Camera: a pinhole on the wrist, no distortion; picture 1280 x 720 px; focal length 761.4 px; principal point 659.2 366.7 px. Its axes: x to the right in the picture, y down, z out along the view. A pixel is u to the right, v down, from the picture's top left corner.
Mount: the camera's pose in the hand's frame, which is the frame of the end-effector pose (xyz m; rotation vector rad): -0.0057 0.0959 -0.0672 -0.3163 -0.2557 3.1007
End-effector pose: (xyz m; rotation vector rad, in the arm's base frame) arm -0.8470 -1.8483 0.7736 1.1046 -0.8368 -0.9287
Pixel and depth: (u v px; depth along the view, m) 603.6 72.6 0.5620
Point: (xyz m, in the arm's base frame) -1.3055 -1.9195 1.1032
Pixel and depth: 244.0 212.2 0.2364
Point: -0.9759 -1.9657 0.9256
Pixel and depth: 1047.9 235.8 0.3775
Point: -1.1747 -1.6759 0.9150
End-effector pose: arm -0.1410 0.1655 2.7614 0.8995 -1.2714 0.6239
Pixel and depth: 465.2 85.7 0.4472
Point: -0.5089 -0.0891 2.8361
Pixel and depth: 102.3 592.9 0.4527
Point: -0.2155 -0.2660 2.9758
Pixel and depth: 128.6 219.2 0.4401
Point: -0.4101 -0.1641 3.0039
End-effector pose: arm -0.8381 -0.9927 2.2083 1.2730 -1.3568 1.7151
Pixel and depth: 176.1 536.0 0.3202
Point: -0.7714 -1.2537 2.3443
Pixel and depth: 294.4 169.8 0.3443
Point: -0.8797 -1.3352 2.2476
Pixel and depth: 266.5 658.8 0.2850
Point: -0.7437 -1.1911 2.3103
